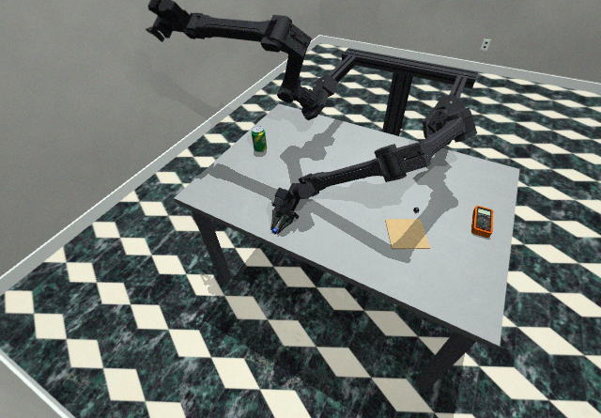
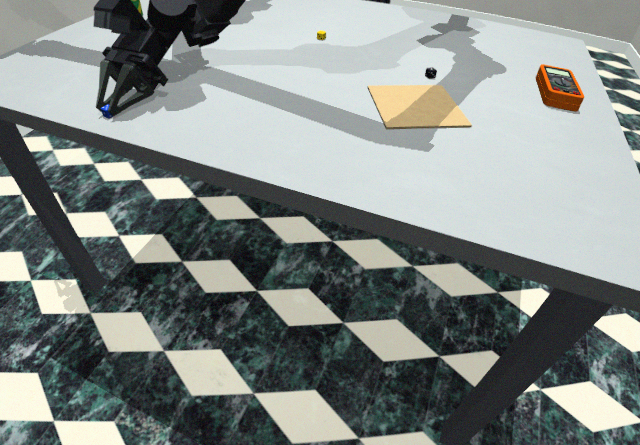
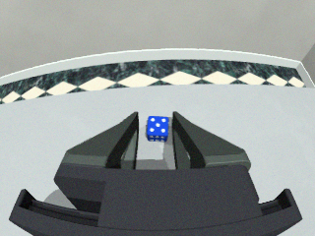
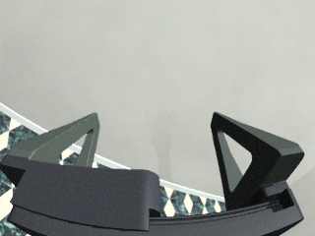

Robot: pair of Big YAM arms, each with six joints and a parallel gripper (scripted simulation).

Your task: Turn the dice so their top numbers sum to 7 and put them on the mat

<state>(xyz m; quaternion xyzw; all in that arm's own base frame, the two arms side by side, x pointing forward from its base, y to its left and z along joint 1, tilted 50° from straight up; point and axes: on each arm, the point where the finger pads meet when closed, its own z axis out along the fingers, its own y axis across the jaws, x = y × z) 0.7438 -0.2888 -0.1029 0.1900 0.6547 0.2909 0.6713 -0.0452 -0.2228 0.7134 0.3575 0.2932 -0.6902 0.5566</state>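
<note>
My left gripper is now 1 cm above the blue die. From my left hand the other things lie so: tan mat: 47 cm to the left, 18 cm behind, 1 cm below; black die: 49 cm to the left, 31 cm behind, 1 cm below; yellow die: 43 cm behind, 24 cm to the left, 1 cm below.
</note>
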